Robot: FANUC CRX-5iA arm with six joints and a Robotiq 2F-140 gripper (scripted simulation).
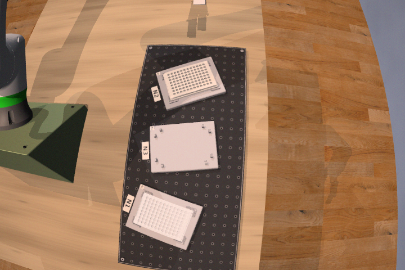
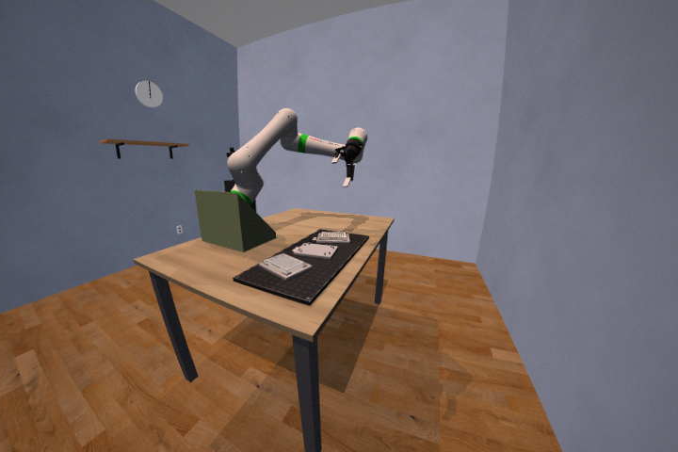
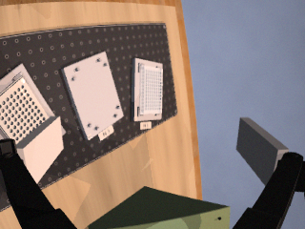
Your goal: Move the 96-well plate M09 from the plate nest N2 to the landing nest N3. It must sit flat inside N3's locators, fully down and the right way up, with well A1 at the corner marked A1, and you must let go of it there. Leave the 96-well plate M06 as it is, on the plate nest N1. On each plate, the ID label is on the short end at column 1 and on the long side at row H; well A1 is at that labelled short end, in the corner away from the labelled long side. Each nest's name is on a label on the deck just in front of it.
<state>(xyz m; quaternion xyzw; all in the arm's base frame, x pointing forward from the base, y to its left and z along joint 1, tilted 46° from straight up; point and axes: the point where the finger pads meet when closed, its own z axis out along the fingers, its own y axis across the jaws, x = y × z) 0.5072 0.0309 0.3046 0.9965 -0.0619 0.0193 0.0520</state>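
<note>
Now: hand 20 mm past the nest N2, 30 mm to the left of it and 320 mm above it. The rest, counted from my hand: A1 mark: 90 mm behind, 180 mm to the right, 320 mm below; then landing nest N3: 10 mm behind, 220 mm to the right, 320 mm below; then N2 label: 110 mm behind, 70 mm to the right, 330 mm below.
</note>
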